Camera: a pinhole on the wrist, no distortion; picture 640 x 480 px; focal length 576.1 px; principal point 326.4 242.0 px. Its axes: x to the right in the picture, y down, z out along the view. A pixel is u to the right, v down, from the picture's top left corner.
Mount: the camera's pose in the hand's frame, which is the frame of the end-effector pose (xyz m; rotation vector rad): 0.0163 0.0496 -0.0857 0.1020 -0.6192 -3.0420
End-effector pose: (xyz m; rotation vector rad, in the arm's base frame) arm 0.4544 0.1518 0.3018 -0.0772 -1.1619 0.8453
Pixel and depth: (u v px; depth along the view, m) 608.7 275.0 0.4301
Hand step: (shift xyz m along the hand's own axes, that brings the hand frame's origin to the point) -0.2240 0.1842 0.3069
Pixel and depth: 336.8 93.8 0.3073
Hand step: -0.0129 0.2417 0.1653
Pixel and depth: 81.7 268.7 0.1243
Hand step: 0.0602 0.0952 0.0337
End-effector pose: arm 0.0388 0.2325 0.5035 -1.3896 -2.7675 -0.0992
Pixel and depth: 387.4 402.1 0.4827
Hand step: -0.0662 0.1116 0.4072
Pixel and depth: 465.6 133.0 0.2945
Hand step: -0.0769 0.2121 0.1589
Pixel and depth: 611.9 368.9 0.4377
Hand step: -0.2292 0.1209 0.3416
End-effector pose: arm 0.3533 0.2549 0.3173 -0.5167 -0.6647 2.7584
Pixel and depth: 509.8 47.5 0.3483
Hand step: -0.1217 0.2880 0.1818
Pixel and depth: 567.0 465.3 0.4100
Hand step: -0.1803 0.0548 0.3433
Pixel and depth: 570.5 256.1 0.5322
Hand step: -0.2463 0.2339 0.3953
